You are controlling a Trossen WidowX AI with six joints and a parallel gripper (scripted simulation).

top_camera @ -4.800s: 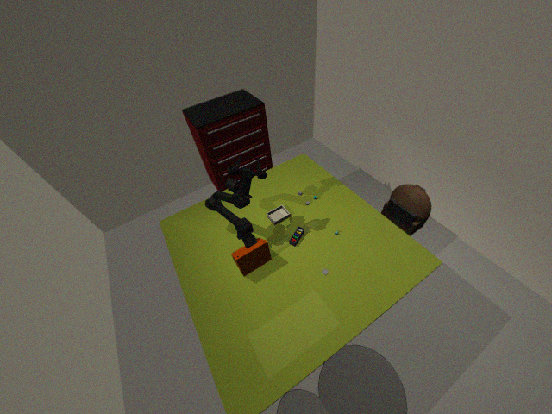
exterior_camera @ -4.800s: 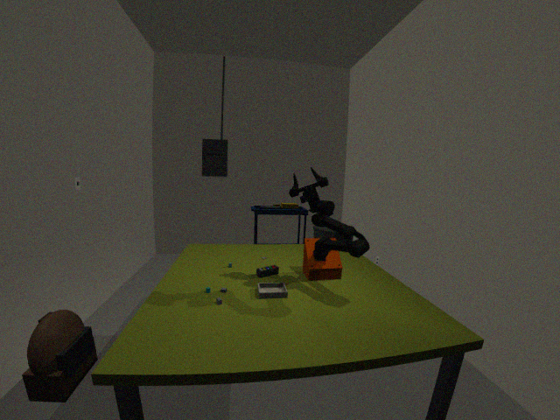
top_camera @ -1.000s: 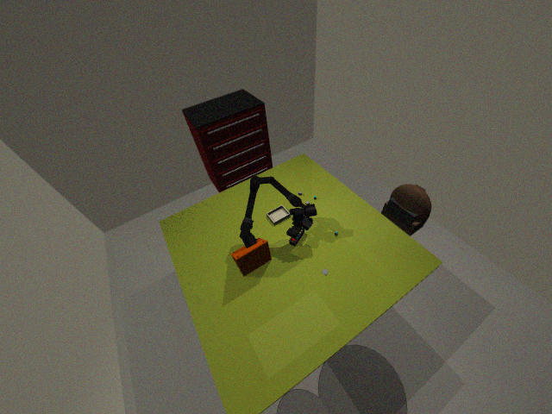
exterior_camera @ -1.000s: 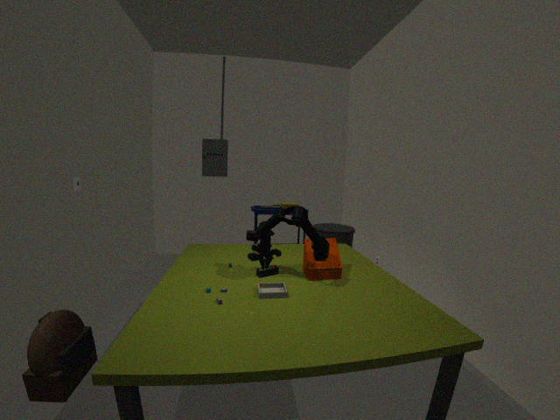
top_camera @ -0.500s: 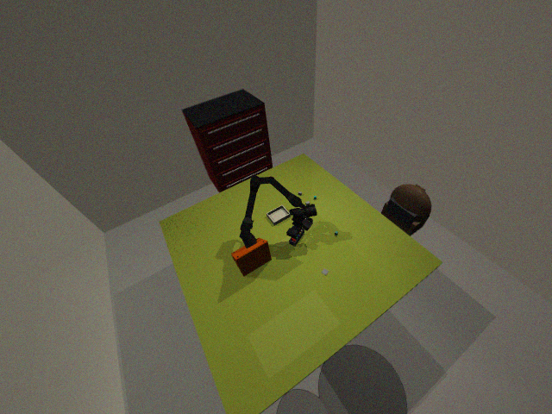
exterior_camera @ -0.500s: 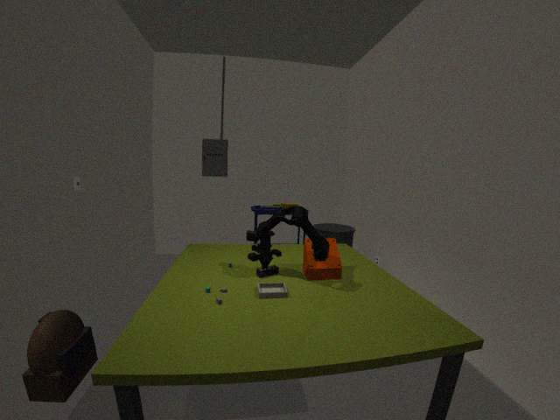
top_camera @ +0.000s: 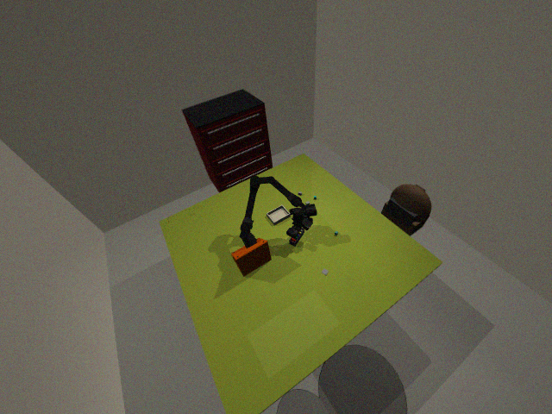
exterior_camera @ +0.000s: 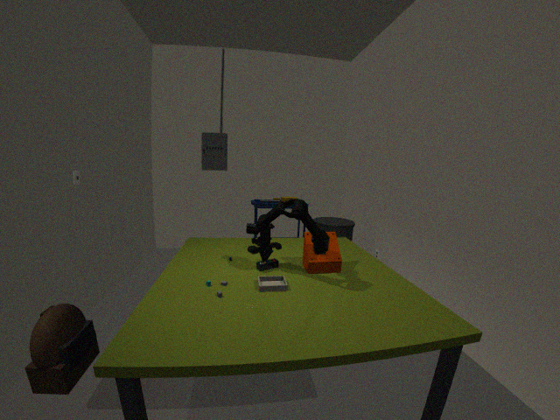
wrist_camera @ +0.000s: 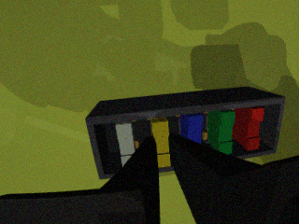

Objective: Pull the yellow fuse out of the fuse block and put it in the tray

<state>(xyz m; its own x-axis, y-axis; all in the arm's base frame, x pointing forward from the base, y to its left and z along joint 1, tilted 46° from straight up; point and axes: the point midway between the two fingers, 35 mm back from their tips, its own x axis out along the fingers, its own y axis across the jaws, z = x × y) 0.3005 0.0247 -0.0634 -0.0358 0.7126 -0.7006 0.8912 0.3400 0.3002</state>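
Right now the grey tray is 210 mm to the left of my gripper tip, 40 mm below it and 20 mm behind it. From my gripper tip the other things lie so: yellow fuse 10 mm below.
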